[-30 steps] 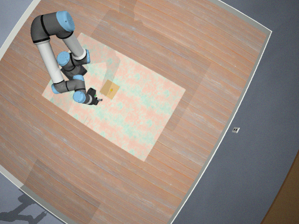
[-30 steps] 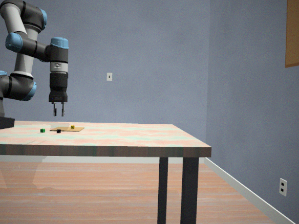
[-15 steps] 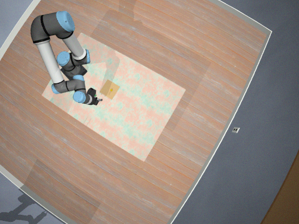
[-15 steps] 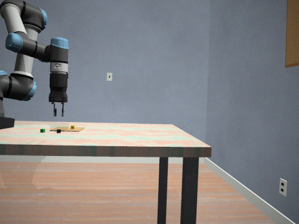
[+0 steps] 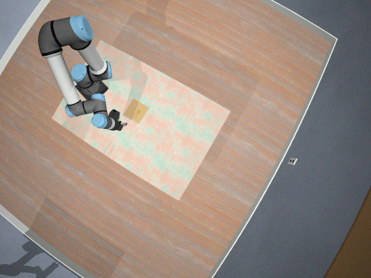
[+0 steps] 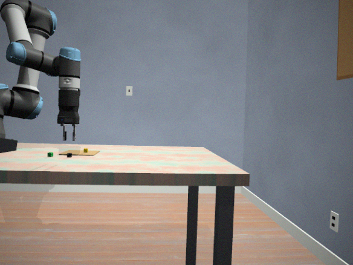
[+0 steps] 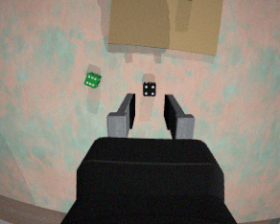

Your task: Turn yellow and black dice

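Right now my hand is 80 mm above the black die. From my hand the other things lie so: yellow die: 130 mm to the left, 70 mm below, 30 mm ahead; then tan mat: 130 mm to the left, 80 mm below, 10 mm ahead; then green die: 80 mm below, 80 mm behind, 10 mm to the left.
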